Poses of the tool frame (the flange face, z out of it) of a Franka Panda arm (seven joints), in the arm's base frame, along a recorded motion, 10 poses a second.
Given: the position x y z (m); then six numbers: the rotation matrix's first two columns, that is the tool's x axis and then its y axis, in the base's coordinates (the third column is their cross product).
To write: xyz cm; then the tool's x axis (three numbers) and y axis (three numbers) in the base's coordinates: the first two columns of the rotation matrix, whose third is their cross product. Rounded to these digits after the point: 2 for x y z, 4 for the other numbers.
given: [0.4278, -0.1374, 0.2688, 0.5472, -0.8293, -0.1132, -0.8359, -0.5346, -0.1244]
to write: [42.78, -13.74, 26.88, 0.5472, -0.8293, -0.1132, -0.8359, -0.5346, -0.1244]
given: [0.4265, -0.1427, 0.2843, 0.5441, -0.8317, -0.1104, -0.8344, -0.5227, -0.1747]
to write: [42.65, -14.27, 28.43, 0.5441, -0.8317, -0.1104, -0.8344, -0.5227, -0.1747]
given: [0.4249, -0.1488, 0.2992, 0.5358, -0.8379, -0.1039, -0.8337, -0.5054, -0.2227]
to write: [42.49, -14.88, 29.92, 0.5358, -0.8379, -0.1039, -0.8337, -0.5054, -0.2227]
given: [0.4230, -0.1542, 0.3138, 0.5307, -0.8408, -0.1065, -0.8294, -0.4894, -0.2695]
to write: [42.30, -15.42, 31.38, 0.5307, -0.8408, -0.1065, -0.8294, -0.4894, -0.2695]
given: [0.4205, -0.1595, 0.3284, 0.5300, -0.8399, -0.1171, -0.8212, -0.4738, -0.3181]
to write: [42.05, -15.95, 32.84, 0.5300, -0.8399, -0.1171, -0.8212, -0.4738, -0.3181]
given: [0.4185, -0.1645, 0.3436, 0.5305, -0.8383, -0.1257, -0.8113, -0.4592, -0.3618]
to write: [41.85, -16.45, 34.36, 0.5305, -0.8383, -0.1257, -0.8113, -0.4592, -0.3618]
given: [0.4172, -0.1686, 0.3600, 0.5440, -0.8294, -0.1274, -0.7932, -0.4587, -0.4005]
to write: [41.72, -16.86, 36.00, 0.5440, -0.8294, -0.1274, -0.7932, -0.4587, -0.4005]
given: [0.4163, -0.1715, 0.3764, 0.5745, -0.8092, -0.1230, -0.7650, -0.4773, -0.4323]
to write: [41.63, -17.15, 37.64, 0.5745, -0.8092, -0.1230, -0.7650, -0.4773, -0.4323]
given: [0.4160, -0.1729, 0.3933, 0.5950, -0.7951, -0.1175, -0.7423, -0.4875, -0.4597]
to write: [41.60, -17.29, 39.33, 0.5950, -0.7951, -0.1175, -0.7423, -0.4875, -0.4597]
